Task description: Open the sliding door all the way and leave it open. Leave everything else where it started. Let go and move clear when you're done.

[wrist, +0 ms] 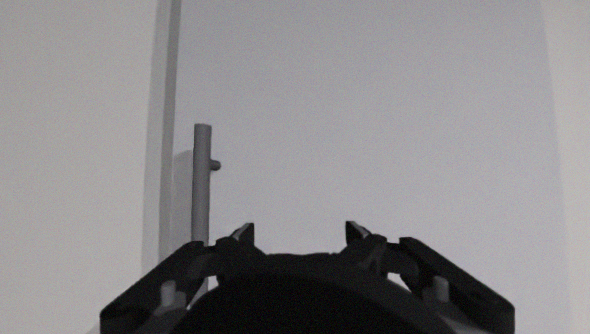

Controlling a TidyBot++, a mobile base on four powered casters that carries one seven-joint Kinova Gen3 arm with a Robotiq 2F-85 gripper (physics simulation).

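Places are measured from the arm's base along level axes (x ahead, y left, z up), in millimetres.
Where they show: gripper, between the fingertips: (299,232).
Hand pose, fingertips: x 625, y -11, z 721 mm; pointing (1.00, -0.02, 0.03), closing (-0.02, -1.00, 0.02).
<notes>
After its pixels a point has its place.
The sliding door (360,115) @(y -152, x 814, z 905 mm) is a flat pale grey panel that fills the middle of the wrist view. Its handle, a grey vertical bar (201,185) @(y 140, x 728, z 759 mm) with a short post, stands near the panel's left side. The bar's lower part is hidden behind my gripper's left side. My gripper (299,232) @(y -11, x 625, z 721 mm) is open and empty, with its fingertips to the right of the handle bar and apart from it in the view.
A lighter wall (70,150) @(y 521, x 840, z 834 mm) stands on the left, with a darker vertical edge strip (169,100) @(y 287, x 841, z 952 mm) between it and the door panel. Another light surface (572,100) @(y -887, x 925, z 1007 mm) runs down the right side.
</notes>
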